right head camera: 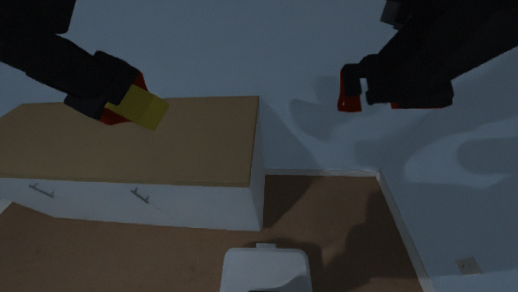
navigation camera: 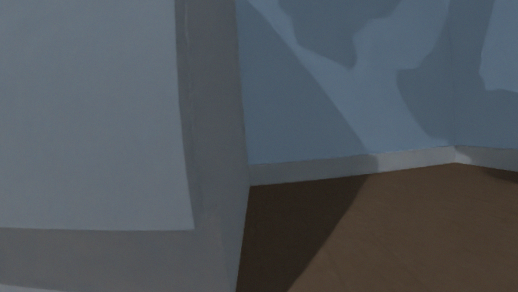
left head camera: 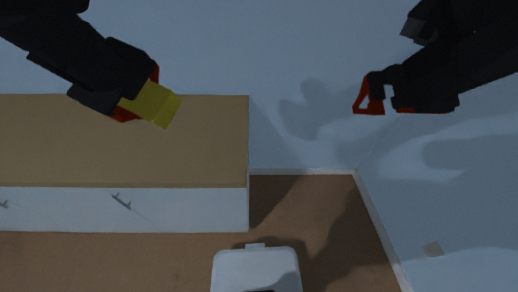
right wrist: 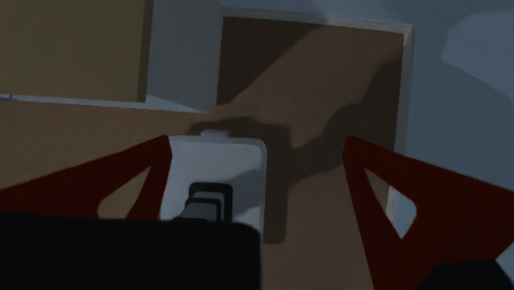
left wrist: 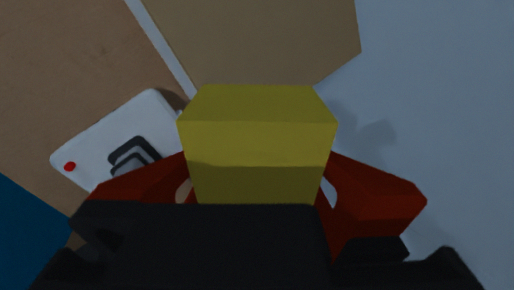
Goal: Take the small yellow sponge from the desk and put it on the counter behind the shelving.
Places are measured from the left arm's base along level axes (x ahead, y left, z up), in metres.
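Pixels of known places: left gripper, fingertip midpoint: (left head camera: 147, 103) (left wrist: 256, 144); right gripper, fingertip midpoint: (right head camera: 365, 106) (left head camera: 375, 109) (right wrist: 257, 145).
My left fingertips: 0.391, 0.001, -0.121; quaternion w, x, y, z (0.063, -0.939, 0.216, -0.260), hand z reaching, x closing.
Observation:
Behind a point stands the place of what it marks, as x, y, z.
The yellow sponge (left head camera: 156, 103) @(0.350, -0.040, -0.093) (right head camera: 142, 106) @(0.351, -0.041, -0.092) (left wrist: 257, 142) @(0.381, 0.031, -0.075) is a small block between the red fingers of my left gripper (left head camera: 142, 100) @(0.391, 0.001, -0.121) (right head camera: 125, 102) (left wrist: 256, 144) @(0.391, 0.001, -0.121), which is shut on it. In both head views the sponge appears over the back part of the tan counter top (left head camera: 200, 150) @(0.588, 0.014, -0.500) (right head camera: 200, 145) @(0.618, 0.056, -0.500) (left wrist: 265, 40) @(0.654, 0.007, -0.500) (right wrist: 70, 50) @(0.530, -0.023, -0.500), held in the air above it. The counter has white fronts with handles. My right gripper (right wrist: 257, 145) @(0.364, -0.446, -0.120) is open and empty; in the head views it appears against the wall, to the right of the counter. The desk does not show.
The robot's white base (left head camera: 255, 267) @(0.216, -0.221, -1.150) (right head camera: 266, 267) @(0.217, -0.231, -1.150) (left wrist: 125, 130) @(0.065, -0.069, -1.150) (right wrist: 225, 155) @(0.242, -0.288, -1.150) is close to the counter's front right corner. A blue wall stands behind the counter and another at the right, meeting in a corner. A blue surface (left wrist: 25, 230) @(-0.673, -0.184, -1.162) shows at lower left in the left wrist view.

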